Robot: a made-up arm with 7 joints.
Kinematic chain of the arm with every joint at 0, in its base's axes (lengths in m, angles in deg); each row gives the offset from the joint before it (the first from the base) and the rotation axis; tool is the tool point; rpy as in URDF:
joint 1: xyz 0 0 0.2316 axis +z
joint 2: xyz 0 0 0 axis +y
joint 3: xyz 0 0 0.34 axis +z
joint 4: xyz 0.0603 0 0 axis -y
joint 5: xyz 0.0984 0 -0.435 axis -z
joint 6: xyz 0 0 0 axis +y
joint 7: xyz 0.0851 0 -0.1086 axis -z
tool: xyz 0 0 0 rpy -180 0 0
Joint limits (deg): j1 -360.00..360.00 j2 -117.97..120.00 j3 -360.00..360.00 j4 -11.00..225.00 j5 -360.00..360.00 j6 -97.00..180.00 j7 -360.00..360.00
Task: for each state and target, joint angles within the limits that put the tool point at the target. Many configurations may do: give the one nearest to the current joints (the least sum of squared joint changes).
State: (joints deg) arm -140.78 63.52 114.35 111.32 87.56 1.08 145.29
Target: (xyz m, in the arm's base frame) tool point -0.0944 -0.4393 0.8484
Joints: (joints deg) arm -160.11 65.40 149.08 94.19 92.71 -2.47 145.29
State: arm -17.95 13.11 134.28 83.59 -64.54 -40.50 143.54
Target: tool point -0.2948 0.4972 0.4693
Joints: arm -23.30 -4.29 130.10 64.67 -68.35 -36.91 143.54
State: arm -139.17 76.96 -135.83 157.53 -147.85 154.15 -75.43
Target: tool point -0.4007 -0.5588 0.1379
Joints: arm -136.50 92.21 -138.49 181.54 -149.63 169.57 -75.43
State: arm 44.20 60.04 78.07 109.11 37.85 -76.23 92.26
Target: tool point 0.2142 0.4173 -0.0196
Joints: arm 25.67 74.16 50.73 58.08 55.71 -92.36 92.26
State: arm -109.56 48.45 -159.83 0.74 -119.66 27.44 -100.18
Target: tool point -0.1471 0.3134 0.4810
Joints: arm -99.52 59.85 -154.00 28.36 -118.52 28.71 -100.18
